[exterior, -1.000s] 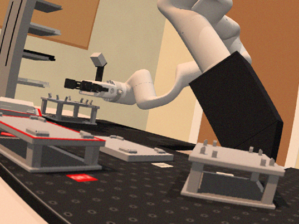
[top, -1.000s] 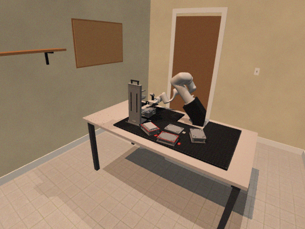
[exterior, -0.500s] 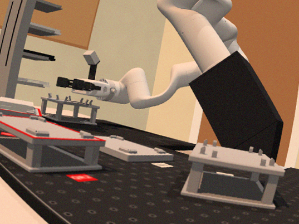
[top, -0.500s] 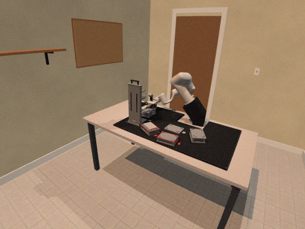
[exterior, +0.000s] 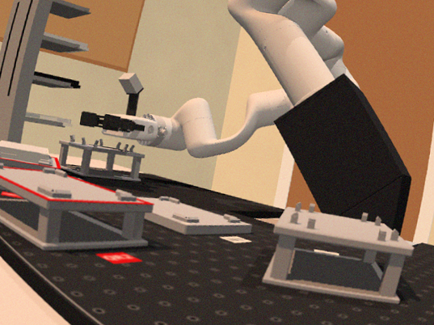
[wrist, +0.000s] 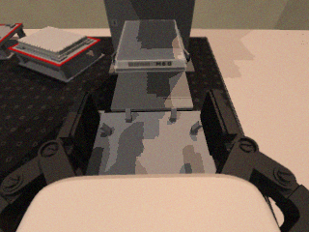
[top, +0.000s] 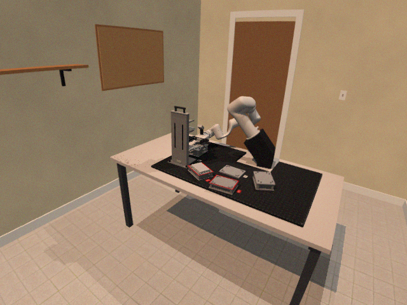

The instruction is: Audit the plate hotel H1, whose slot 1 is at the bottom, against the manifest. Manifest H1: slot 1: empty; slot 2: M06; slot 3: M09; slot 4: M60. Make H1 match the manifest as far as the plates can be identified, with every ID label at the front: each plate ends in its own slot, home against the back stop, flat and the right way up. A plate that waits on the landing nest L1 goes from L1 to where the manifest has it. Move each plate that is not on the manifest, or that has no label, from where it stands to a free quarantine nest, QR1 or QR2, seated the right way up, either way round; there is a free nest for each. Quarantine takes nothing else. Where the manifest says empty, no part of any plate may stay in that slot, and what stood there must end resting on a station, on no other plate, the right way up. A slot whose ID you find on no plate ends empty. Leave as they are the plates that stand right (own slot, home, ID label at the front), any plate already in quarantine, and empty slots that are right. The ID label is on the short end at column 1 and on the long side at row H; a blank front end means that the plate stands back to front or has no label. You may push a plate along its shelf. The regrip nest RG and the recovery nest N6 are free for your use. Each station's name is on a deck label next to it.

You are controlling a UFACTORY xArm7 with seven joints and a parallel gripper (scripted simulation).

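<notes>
Right now the clear plate is 150 mm ahead of my hand, 20 mm to the left of it and 20 mm below it. The rest, counted from my hand: black plate: 150 mm ahead, 60 mm above, 20 mm to the left; then H1 deck label: 120 mm below, 110 mm to the left, 80 mm ahead; then RG label: 130 mm behind, 120 mm below, 20 mm to the right.
</notes>
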